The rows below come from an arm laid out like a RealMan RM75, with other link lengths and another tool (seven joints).
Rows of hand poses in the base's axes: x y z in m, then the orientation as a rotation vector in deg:
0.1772 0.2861 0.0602 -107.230 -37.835 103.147
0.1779 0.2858 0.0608 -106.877 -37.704 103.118
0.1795 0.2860 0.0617 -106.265 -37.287 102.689
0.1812 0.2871 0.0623 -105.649 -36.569 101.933
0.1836 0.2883 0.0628 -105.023 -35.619 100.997
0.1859 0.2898 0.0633 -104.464 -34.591 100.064
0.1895 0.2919 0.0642 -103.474 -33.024 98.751
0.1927 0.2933 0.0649 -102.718 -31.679 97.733
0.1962 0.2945 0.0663 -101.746 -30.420 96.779
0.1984 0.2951 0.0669 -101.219 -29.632 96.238
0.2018 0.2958 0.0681 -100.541 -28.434 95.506
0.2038 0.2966 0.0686 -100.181 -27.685 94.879
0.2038 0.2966 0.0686 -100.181 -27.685 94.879
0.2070 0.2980 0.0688 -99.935 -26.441 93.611
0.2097 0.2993 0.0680 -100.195 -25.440 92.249
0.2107 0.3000 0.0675 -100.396 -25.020 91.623
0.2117 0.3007 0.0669 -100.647 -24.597 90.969
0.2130 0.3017 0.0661 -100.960 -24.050 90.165
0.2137 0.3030 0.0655 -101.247 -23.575 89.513
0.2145 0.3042 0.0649 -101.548 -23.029 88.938
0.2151 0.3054 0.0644 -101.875 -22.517 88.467
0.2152 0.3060 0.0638 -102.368 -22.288 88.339
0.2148 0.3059 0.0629 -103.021 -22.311 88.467
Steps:
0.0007 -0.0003 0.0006 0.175 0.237 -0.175
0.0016 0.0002 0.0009 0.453 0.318 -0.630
0.0017 0.0011 0.0006 0.536 0.271 -1.001
0.0024 0.0012 0.0005 0.558 0.264 -1.251
0.0023 0.0015 0.0005 0.484 0.241 -1.286
0.0036 0.0021 0.0009 0.747 0.491 -1.933
0.0032 0.0014 0.0007 0.514 0.406 -1.581
0.0035 0.0012 0.0014 0.633 0.540 -1.540
0.0022 0.0006 0.0006 0.312 0.312 -0.915
0.0034 0.0007 0.0012 0.344 0.439 -1.313
0.0020 0.0008 0.0005 0.256 0.167 -0.909
0.0000 0.0000 0.0000 0.000 0.000 0.000
0.0032 0.0014 0.0002 0.305 -0.028 -1.570
0.0027 0.0013 -0.0008 0.108 -0.440 -1.369
0.0010 0.0007 -0.0005 0.008 -0.264 -0.586
0.0010 0.0007 -0.0006 -0.016 -0.305 -0.593
0.0013 0.0010 -0.0008 -0.036 -0.371 -0.743
0.0007 0.0013 -0.0006 -0.067 -0.312 -0.613
0.0008 0.0012 -0.0006 -0.143 -0.265 -0.607
0.0006 0.0012 -0.0005 -0.199 -0.243 -0.518
0.0001 0.0006 -0.0006 -0.365 -0.263 -0.105
-0.0004 -0.0001 -0.0009 -0.497 -0.308 0.237

